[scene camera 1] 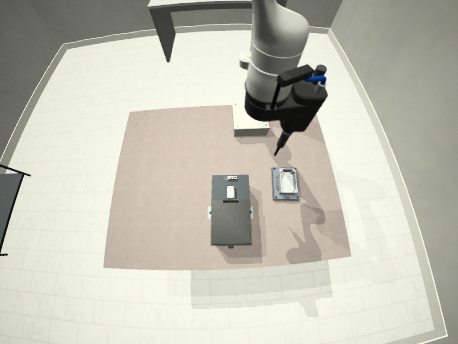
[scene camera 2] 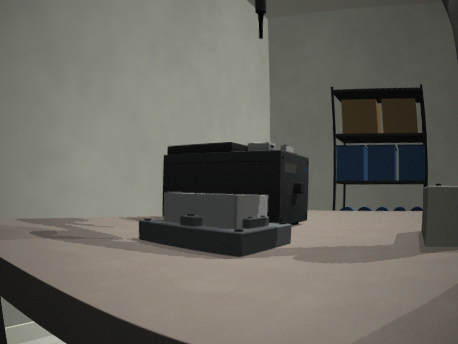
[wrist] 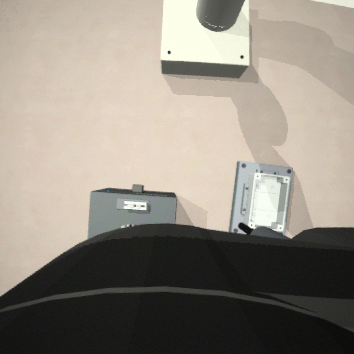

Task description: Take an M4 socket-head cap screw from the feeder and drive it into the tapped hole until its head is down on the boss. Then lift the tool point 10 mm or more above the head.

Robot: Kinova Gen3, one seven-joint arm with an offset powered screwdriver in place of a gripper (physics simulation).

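Observation:
The screwdriver tool [scene camera 1: 275,154] [scene camera 2: 260,37] [wrist: 242,226] points downward, its dark tip high above the table. In scene camera 1 the tip shows beyond the housing, on the arm-base side. Whether a screw is on the tip is too small to tell. The feeder [scene camera 1: 231,222] [scene camera 2: 220,175] [wrist: 107,207] is a dark box with small light parts on top; the tool body hides much of it in the wrist view. The light, open-topped housing [scene camera 1: 281,184] [scene camera 2: 200,207] [wrist: 252,202] sits on a grey plate [scene camera 1: 275,196] [scene camera 2: 190,240] [wrist: 238,197] beside the feeder. The tapped hole cannot be made out.
A pale base block [scene camera 1: 250,132] [scene camera 2: 440,215] [wrist: 200,50] stands on the pinkish table top [scene camera 1: 160,200] [scene camera 2: 300,290] [wrist: 75,125], beyond the feeder and the housing in scene camera 1. A shelf rack [scene camera 2: 380,137] with orange and blue bins stands at the far wall.

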